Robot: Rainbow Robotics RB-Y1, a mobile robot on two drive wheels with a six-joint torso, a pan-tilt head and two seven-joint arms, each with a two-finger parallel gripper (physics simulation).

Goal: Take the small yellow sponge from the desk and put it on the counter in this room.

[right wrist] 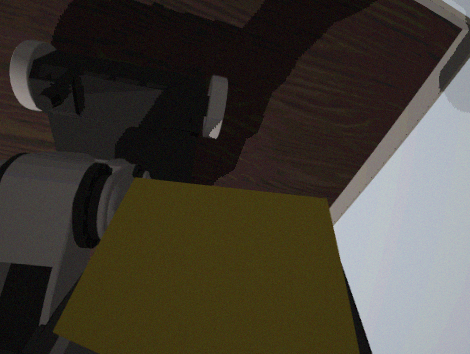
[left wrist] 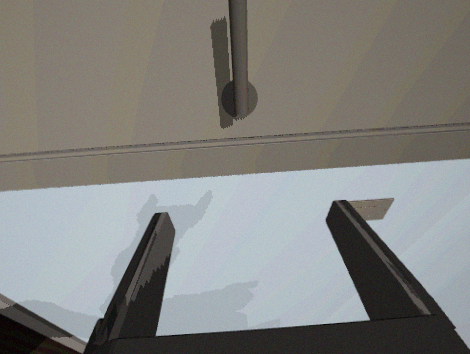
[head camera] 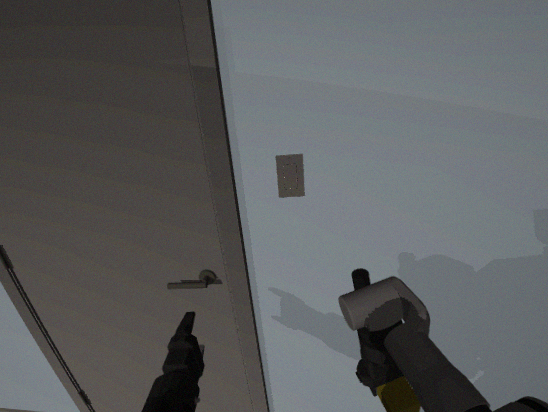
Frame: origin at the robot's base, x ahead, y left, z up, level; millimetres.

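Seen in the pictures: left gripper, fingertip midpoint: (left wrist: 250, 216) (head camera: 195, 330); right gripper, fingertip midpoint: (right wrist: 229, 223) (head camera: 387, 386).
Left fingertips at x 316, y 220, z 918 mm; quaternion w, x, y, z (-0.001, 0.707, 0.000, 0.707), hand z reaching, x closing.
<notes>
Pixels of each thing's middle, then the offset from my left fingertips to it. "*": a spot on its surface instead. Level surfaces: height alone.
- small yellow sponge at the middle of its body: (right wrist: 218, 311) (head camera: 392, 388) dy -437, dx -103, dz -111 mm
- lever handle at a spot on its surface: (left wrist: 240, 60) (head camera: 186, 287) * dy +69, dx +157, dz +7 mm
- switch plate at the middle of its body: (head camera: 290, 176) (left wrist: 365, 211) dy -260, dx +202, dz +303 mm
- dark wooden floor at its surface level: dz -918 mm
The small yellow sponge (head camera: 401, 396) (right wrist: 210, 265) is held in my right gripper (head camera: 389, 384). It fills the lower middle of the right wrist view and hides most of the fingers; a dark finger edge shows beside it. In the head view it is partly cut off at the bottom edge, next to the right forearm. My left gripper (head camera: 189, 316) (left wrist: 250, 216) is open and empty, with its fingers wide apart, in front of the door and wall. The desk and the counter do not show in these views.
A grey door (head camera: 125, 175) (left wrist: 100, 75) with a lever handle (head camera: 187, 285) (left wrist: 240, 60) stands ahead. A switch plate (head camera: 290, 175) (left wrist: 372, 209) is on the pale wall (head camera: 400, 165) beside it. My wheeled base (right wrist: 100, 127) stands on the dark wooden floor (right wrist: 320, 115), near a wall baseboard (right wrist: 400, 135).
</notes>
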